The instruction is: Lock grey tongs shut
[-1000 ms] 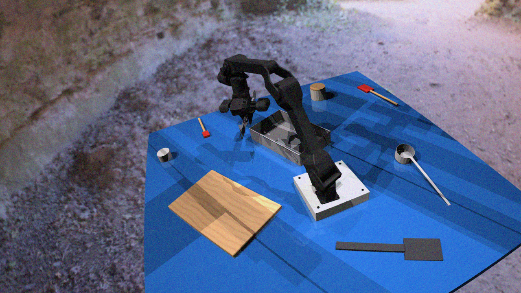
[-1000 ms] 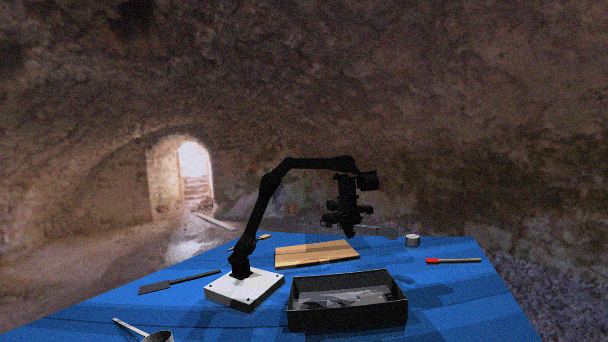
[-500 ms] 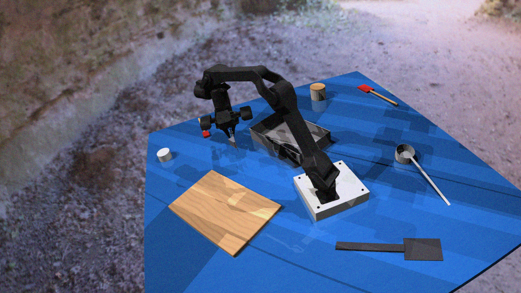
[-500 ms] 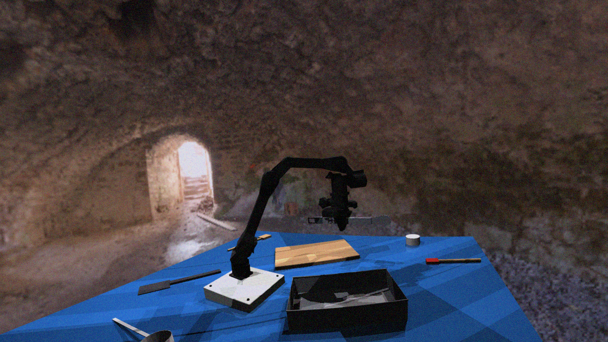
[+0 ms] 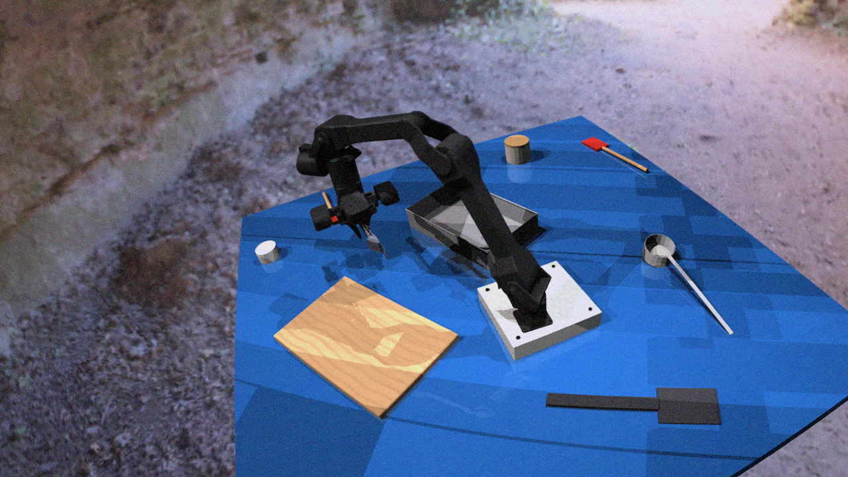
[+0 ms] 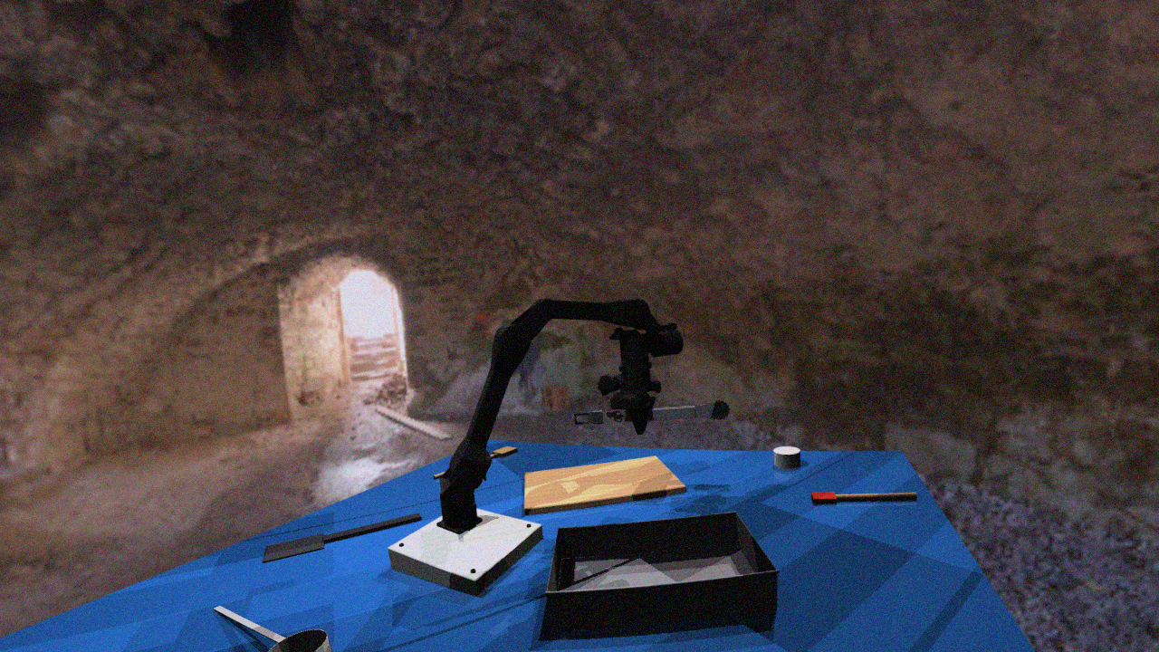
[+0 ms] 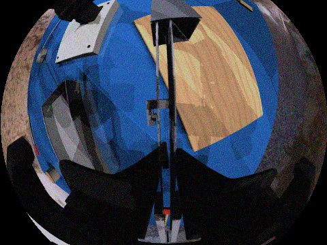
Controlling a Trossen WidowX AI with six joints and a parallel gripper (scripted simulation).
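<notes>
Now: the wooden board 150 mm below my gripper tip, 150 mm behind it and 70 mm to the left of it. Also, from my gripper tip: white cylinder: 300 mm to the left, 260 mm ahead, 140 mm below; then black spatula: 510 mm behind, 410 mm to the right, 150 mm below; then roasting tin: 270 mm to the right, 130 mm below, 130 mm ahead.
</notes>
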